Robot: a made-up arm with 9 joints. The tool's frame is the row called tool.
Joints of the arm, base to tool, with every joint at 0 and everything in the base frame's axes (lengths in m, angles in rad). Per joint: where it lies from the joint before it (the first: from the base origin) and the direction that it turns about. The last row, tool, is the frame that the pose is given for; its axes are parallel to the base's.
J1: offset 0 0 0.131 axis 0 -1 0
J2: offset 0.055 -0.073 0.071 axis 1 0 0
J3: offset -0.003 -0.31 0.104 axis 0 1 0
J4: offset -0.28 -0.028 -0.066 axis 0 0 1
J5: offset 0.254 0.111 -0.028 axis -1 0 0
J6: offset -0.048 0.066 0.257 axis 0 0 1
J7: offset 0.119 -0.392 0.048 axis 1 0 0
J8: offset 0.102 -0.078 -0.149 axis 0 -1 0
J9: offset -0.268 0.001 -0.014 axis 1 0 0
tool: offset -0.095 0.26 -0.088
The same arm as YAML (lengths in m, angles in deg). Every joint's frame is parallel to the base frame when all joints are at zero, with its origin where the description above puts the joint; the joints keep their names.
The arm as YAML. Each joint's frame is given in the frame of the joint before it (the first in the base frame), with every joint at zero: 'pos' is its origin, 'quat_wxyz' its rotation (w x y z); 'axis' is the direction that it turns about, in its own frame. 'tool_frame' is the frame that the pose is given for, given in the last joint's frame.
length_unit: m
angle_unit: deg
joints:
  - joint: J1
    pos: [0.0, 0.0, 0.131]
    quat_wxyz: [1.0, 0.0, 0.0, 0.0]
    axis: [0.0, -1.0, 0.0]
  - joint: J2
    pos: [0.055, -0.073, 0.071]
    quat_wxyz: [1.0, 0.0, 0.0, 0.0]
    axis: [1.0, 0.0, 0.0]
  - joint: J3
    pos: [-0.003, -0.31, 0.104]
    quat_wxyz: [1.0, 0.0, 0.0, 0.0]
    axis: [0.0, 1.0, 0.0]
  - joint: J4
    pos: [-0.28, -0.028, -0.066]
    quat_wxyz: [1.0, 0.0, 0.0, 0.0]
    axis: [0.0, 0.0, 1.0]
  - joint: J5
    pos: [0.254, 0.111, -0.028]
    quat_wxyz: [1.0, 0.0, 0.0, 0.0]
    axis: [-1.0, 0.0, 0.0]
  - joint: J6
    pos: [-0.048, 0.066, 0.257]
    quat_wxyz: [1.0, 0.0, 0.0, 0.0]
    axis: [0.0, 0.0, 1.0]
  - joint: J7
    pos: [0.119, -0.392, 0.048]
    quat_wxyz: [1.0, 0.0, 0.0, 0.0]
    axis: [1.0, 0.0, 0.0]
  - joint: J8
    pos: [0.102, -0.078, -0.149]
    quat_wxyz: [1.0, 0.0, 0.0, 0.0]
    axis: [0.0, -1.0, 0.0]
  - joint: J9
    pos: [-0.268, 0.001, -0.014]
    quat_wxyz: [1.0, 0.0, 0.0, 0.0]
    axis: [1.0, 0.0, 0.0]
tool_frame:
  pos: [-0.095, 0.26, -0.088]
  quat_wxyz: [1.0, 0.0, 0.0, 0.0]

